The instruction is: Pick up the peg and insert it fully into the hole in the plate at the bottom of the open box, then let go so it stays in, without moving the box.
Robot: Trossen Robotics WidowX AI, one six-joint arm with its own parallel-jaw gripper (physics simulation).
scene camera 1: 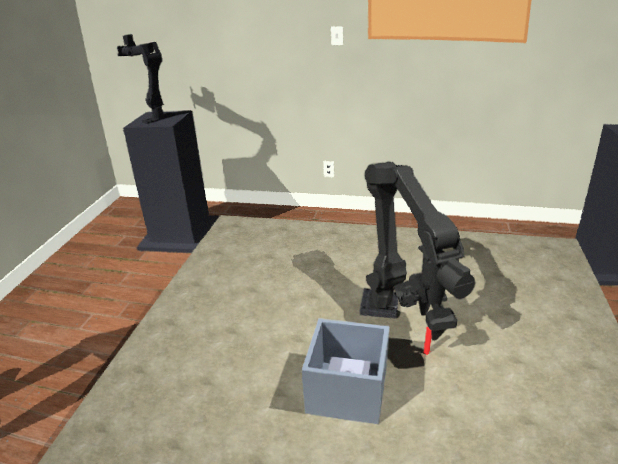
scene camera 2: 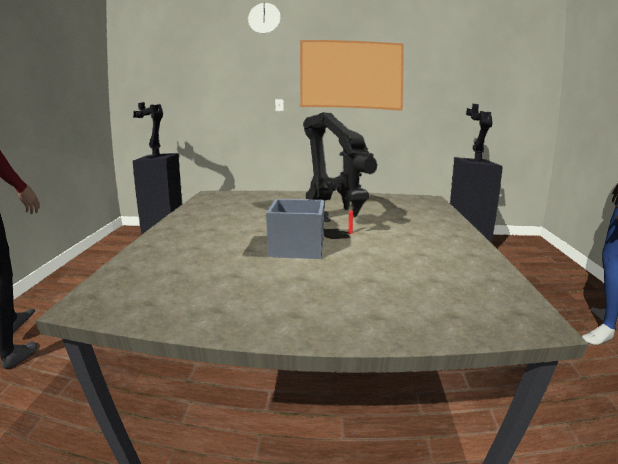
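Note:
The red peg stands upright on the table, to the right of the box. My gripper is open, pointing down at the peg's top end, with nothing gripped. One finger is just right of the peg's top and the other is behind and slightly left; the exact gap to the peg cannot be told. The open blue-grey box stands upright left of the peg. The pale plate lies at its bottom in scene camera 1, its hole mostly hidden by the front wall. The plate does not show in scene camera 2.
My arm's base stands on the table behind the box. The box's right wall rises between the peg and the plate. Dark pedestals with other arms stand beyond the table. Parts of two people show at the sides in scene camera 2.

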